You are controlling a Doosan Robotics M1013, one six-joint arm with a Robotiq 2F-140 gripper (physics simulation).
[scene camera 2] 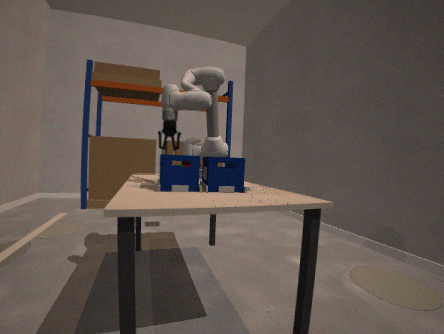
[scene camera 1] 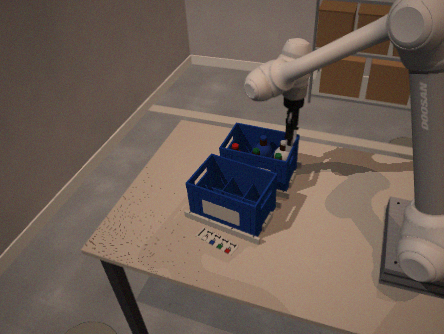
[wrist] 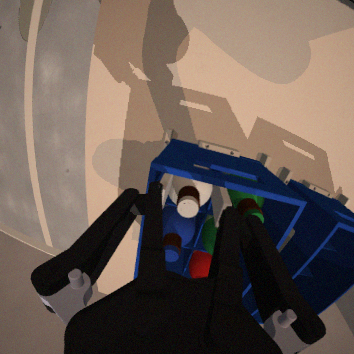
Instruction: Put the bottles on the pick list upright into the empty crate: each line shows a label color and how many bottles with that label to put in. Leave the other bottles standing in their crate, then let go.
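Places are measured from the arm's base along level axes (x left, y back, z up), in centimetres.
Pixels of known places: gripper, fingertip midpoint: (scene camera 1: 290, 147) (wrist: 192, 180).
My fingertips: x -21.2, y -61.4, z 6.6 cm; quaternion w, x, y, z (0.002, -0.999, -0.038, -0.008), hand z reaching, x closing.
Observation:
For each thing: its top centre in the pictures, then the offset to it from my fingertips. Level surfaces: height alone.
- full blue crate, middle of its top: (wrist: 200, 268) (scene camera 1: 260, 141) (scene camera 2: 178, 155) dy -11.3, dx +4.8, dz +3.2 cm
- empty blue crate, middle of its top: (wrist: 318, 290) (scene camera 1: 231, 178) (scene camera 2: 222, 157) dy -12.6, dx +29.0, dz +3.2 cm
- pick list, middle of its top: (scene camera 1: 216, 240) dy -12.3, dx +44.2, dz -14.1 cm
- table, its level: dz -14.3 cm
The full blue crate (scene camera 1: 288, 176) (scene camera 2: 179, 177) (wrist: 200, 161) holds upright bottles: white (scene camera 1: 283, 143) (wrist: 188, 207), blue (scene camera 1: 263, 140) (wrist: 179, 226), red (scene camera 1: 235, 146) (wrist: 201, 264), one green (scene camera 1: 278, 156) (wrist: 246, 194) and another green (scene camera 1: 256, 151) (wrist: 210, 237). My gripper (scene camera 1: 290, 141) (scene camera 2: 169, 151) (wrist: 192, 180) is open above that crate's end, its fingers on either side of the white bottle's cap, not gripping it. The empty blue crate (scene camera 1: 247, 222) (scene camera 2: 225, 179) (wrist: 317, 210) stands beside it, dividers inside. The pick list (scene camera 1: 217, 241) shows white, blue, green and red icons; its numbers are small.
Both crates stand close together on the table (scene camera 1: 320, 265) (scene camera 2: 280, 199), with pale holders around their bases. The full crate's walls rise close to the fingers. The arm's base is at the right in scene camera 1. A shelf rack (scene camera 2: 86, 150) stands behind the table.

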